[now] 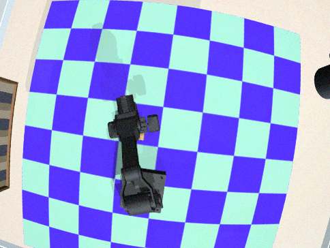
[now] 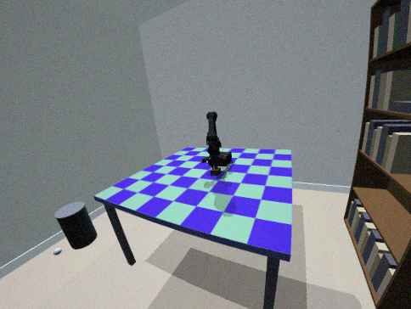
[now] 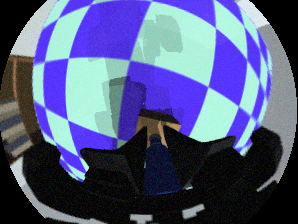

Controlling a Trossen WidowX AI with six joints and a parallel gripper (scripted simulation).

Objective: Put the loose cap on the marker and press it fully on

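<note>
Now: gripper tip 2 cm past the blue marker cap and 5 cm below it. From my gripper tip the other things lie so: holder block: 2 cm behind, 2 cm below.
</note>
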